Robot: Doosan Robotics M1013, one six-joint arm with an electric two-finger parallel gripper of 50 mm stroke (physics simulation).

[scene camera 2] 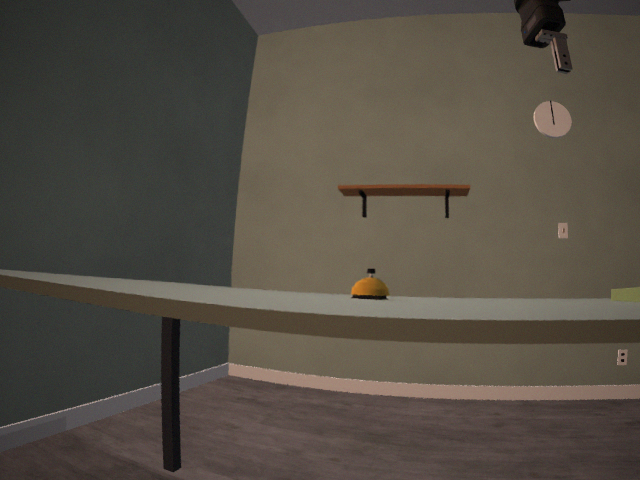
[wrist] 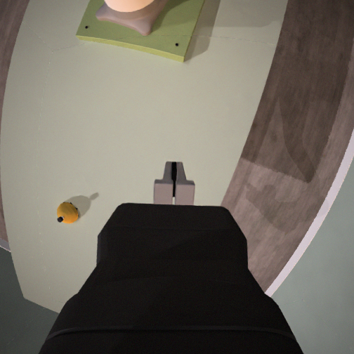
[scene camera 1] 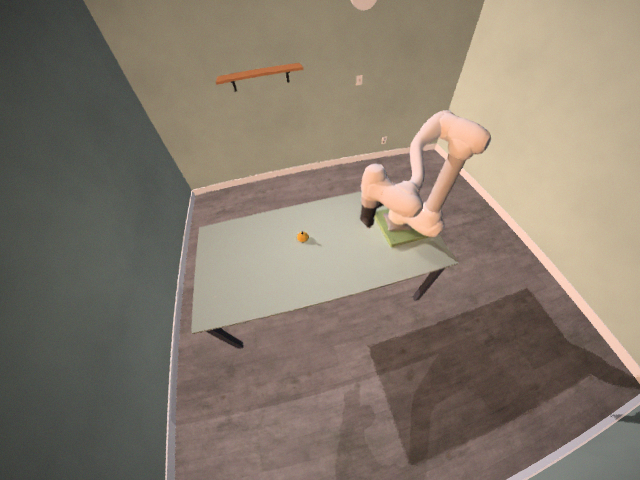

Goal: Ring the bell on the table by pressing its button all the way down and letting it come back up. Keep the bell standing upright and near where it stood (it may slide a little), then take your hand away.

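Pixels of known places: gripper, between the fingertips: (scene camera 2: 564,70) (scene camera 1: 368,227); arm's base, origin of its link: (scene camera 1: 396,221).
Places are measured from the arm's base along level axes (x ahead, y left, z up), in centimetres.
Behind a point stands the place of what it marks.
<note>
An orange dome bell (scene camera 1: 302,237) @(x 73.3, y 7.5, z 1.1 cm) (scene camera 2: 369,288) @(x 72.2, y 8.7, z -0.4 cm) (wrist: 68,213) with a small black button on top stands upright on the pale green table (scene camera 1: 248,273) @(x 112.5, y 31.5, z -2.7 cm) (scene camera 2: 491,308) @(x 46.6, y 33.8, z -2.7 cm) (wrist: 125,115). In scene camera 2 the button stands up clear of the dome. My gripper (scene camera 2: 563,70) @(x 32.9, y 29.3, z 33.4 cm) (wrist: 173,172) is shut and empty, its two fingertips together. It hangs high above the table, well apart from the bell. In the wrist view the bell lies to the left of the fingers. In scene camera 1 the fingertips are too small to make out.
The arm's base stands on a green plate (scene camera 1: 395,240) @(x 6.5, y 17.9, z 1.0 cm) (scene camera 2: 626,294) @(x 14.8, y -5.1, z -1.1 cm) (wrist: 170,52) at one end of the table. A wooden shelf (scene camera 1: 260,73) (scene camera 2: 403,190) and a round clock (scene camera 2: 552,118) are on the wall behind.
</note>
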